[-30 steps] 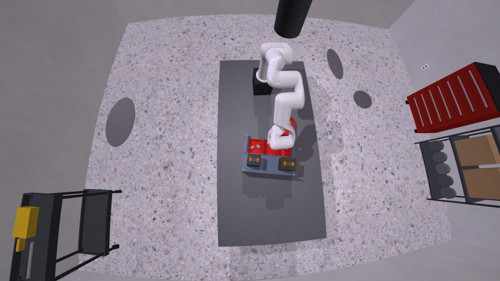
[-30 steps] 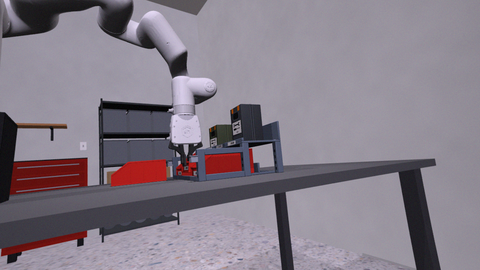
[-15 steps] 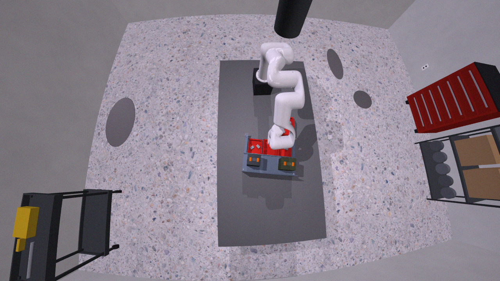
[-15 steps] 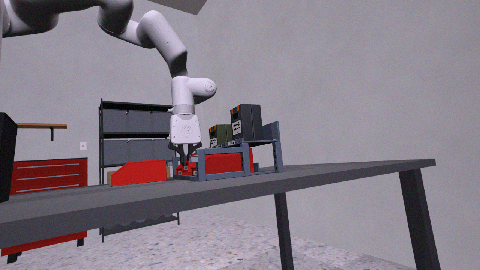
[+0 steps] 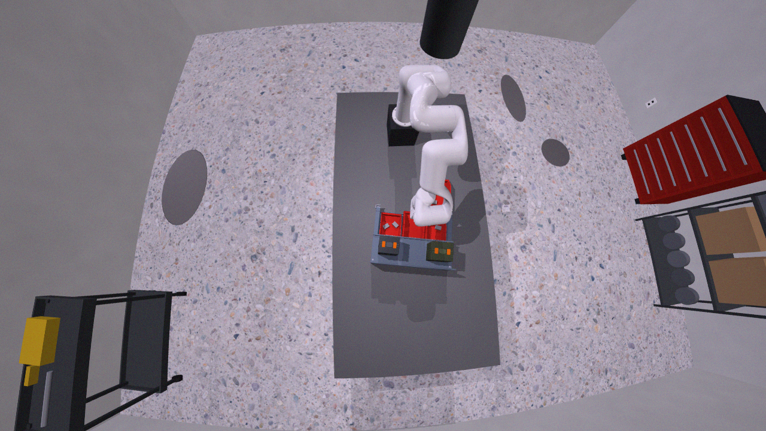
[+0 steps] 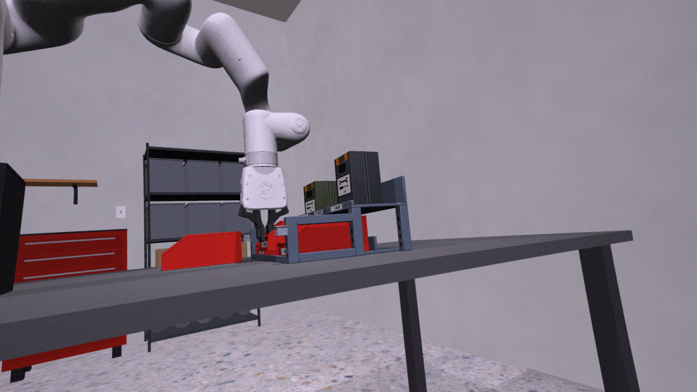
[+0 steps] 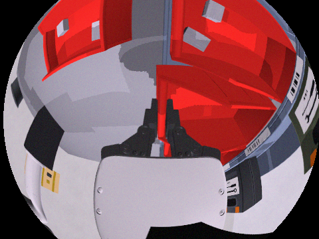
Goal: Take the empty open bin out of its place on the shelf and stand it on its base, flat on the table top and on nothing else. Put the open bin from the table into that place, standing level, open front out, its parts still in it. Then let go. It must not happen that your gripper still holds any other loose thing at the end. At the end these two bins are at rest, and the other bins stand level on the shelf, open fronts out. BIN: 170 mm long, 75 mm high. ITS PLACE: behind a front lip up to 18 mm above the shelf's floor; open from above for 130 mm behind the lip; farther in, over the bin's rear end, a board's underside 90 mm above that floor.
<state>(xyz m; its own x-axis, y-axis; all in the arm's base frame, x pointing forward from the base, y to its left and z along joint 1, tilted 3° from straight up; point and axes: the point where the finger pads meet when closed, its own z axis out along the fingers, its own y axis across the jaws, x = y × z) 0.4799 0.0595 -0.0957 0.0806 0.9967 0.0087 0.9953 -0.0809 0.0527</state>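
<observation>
Right now my hand is 60 mm above the shelf lip. Round my hand: dark grey box: 180 mm ahead, 130 mm to the right, 100 mm above; green box: 200 mm ahead, 100 mm to the left, 90 mm above.
</observation>
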